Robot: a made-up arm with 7 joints.
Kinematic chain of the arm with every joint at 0, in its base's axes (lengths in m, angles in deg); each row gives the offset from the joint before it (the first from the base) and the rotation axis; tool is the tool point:
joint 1: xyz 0 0 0 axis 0 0.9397 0.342
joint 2: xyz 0 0 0 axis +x
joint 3: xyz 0 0 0 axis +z
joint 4: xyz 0.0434 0 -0.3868 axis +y
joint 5: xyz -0.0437 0 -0.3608 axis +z
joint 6: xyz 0 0 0 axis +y
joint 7: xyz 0 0 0 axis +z
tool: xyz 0 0 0
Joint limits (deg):
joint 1: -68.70..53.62
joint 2: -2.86..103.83
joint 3: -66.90..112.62
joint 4: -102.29..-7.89
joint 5: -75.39..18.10
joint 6: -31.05..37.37
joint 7: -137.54..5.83
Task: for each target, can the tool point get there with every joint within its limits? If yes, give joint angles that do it. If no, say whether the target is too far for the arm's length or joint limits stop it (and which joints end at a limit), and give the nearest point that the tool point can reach.
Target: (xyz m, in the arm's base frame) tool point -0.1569 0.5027 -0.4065
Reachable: yes | joints 16.14 16.81 89.48 -69.11 -32.84 -12.66 -117.52
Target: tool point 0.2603 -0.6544 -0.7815
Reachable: no: too far | nearest point 0.2134 -0.3407 -0.5694 | short by 0.382 m
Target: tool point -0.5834 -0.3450 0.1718
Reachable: no: joint limits stop it (at a limit: joint 1, joint 2, joint 3) | nearest point -0.4806 0.2462 -0.0807 | short by 0.651 m
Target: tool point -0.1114 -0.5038 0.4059
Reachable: no: joint limits stop it (at a limit: joint 1, joint 2, joint 4) | nearest point 0.3144 -0.4319 0.0568 | short by 0.555 m
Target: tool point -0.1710 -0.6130 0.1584
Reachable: no: joint limits stop it (at a limit: joint 1, joint 2, joint 4) | nearest point 0.2308 -0.4789 -0.0772 | short by 0.485 m
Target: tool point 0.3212 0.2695 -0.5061
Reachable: yes | joints 5.28 28.10 0.60 -71.67 -9.62 20.86 -77.04
